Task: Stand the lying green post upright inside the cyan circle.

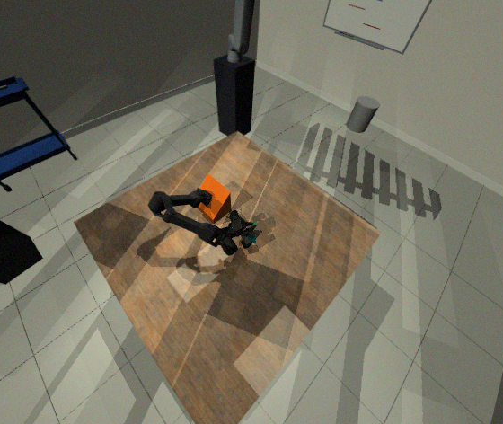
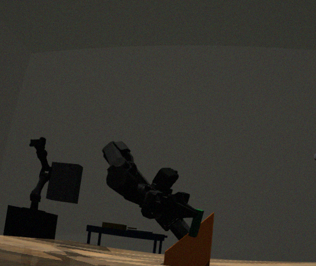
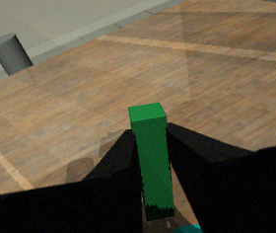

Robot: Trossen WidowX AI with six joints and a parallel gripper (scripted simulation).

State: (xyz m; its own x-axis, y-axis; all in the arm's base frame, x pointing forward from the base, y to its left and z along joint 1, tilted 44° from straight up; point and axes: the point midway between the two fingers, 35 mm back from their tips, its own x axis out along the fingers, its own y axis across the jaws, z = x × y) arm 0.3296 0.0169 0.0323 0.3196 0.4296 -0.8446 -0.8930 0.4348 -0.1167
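Right now the cyan circle is 15 cm below my gripper tip and 2 cm to the right of it. From my gripper tip the other things lie so: green post (2 cm below).
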